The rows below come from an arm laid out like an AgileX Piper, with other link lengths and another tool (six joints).
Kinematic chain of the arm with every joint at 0, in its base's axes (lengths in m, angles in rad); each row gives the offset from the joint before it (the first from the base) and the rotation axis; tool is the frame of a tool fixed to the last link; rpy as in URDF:
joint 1: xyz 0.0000 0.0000 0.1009 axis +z
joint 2: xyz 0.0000 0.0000 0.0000 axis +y
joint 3: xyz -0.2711 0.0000 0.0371 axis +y
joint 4: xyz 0.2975 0.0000 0.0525 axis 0.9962 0 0.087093
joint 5: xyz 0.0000 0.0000 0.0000 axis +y
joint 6: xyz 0.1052 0.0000 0.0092 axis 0.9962 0 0.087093
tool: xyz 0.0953 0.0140 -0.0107 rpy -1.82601 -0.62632 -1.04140
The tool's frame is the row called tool.
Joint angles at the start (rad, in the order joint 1, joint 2, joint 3, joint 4, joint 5, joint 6): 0.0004, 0.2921, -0.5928, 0.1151, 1.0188, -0.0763
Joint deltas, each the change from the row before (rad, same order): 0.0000, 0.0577, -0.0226, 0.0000, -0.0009, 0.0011; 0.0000, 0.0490, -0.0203, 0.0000, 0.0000, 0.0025; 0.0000, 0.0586, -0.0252, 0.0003, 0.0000, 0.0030; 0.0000, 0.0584, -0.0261, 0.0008, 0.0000, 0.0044; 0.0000, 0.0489, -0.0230, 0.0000, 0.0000, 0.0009; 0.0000, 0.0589, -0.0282, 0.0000, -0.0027, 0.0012; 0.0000, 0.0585, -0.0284, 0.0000, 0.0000, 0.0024; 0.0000, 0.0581, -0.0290, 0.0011, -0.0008, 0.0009; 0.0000, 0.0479, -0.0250, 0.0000, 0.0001, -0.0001; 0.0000, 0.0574, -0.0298, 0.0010, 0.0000, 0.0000; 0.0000, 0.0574, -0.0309, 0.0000, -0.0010, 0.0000; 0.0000, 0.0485, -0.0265, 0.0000, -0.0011, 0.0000
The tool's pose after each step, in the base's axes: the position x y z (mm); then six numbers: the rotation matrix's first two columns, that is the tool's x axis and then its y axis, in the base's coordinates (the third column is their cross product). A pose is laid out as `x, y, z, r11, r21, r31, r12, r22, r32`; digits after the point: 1 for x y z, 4 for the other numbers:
175.1, 33.2, 221.0, 0.7569, -0.6428, 0.1183, -0.4295, -0.6256, -0.6513
181.3, 33.3, 220.8, 0.7589, -0.6442, 0.0951, -0.4492, -0.6237, -0.6397
189.0, 33.4, 220.4, 0.7605, -0.6458, 0.0678, -0.4717, -0.6212, -0.6258
197.1, 33.6, 220.1, 0.7605, -0.6481, 0.0404, -0.4936, -0.6174, -0.6125
204.1, 33.6, 219.8, 0.7609, -0.6486, 0.0202, -0.5098, -0.6167, -0.5998
213.3, 33.6, 219.5, 0.7604, -0.6495, -0.0018, -0.5272, -0.6156, -0.5858
222.4, 33.7, 218.4, 0.7588, -0.6508, -0.0259, -0.5458, -0.6137, -0.5705
231.9, 33.9, 217.2, 0.7574, -0.6512, -0.0485, -0.5621, -0.6124, -0.5558
239.9, 33.9, 216.1, 0.7561, -0.6511, -0.0659, -0.5747, -0.6125, -0.5427
249.7, 34.1, 214.1, 0.7541, -0.6510, -0.0873, -0.5894, -0.6121, -0.5272
260.0, 34.1, 211.9, 0.7515, -0.6510, -0.1065, -0.6027, -0.6120, -0.5120
268.9, 34.1, 209.7, 0.7491, -0.6511, -0.1222, -0.6134, -0.6119, -0.4993

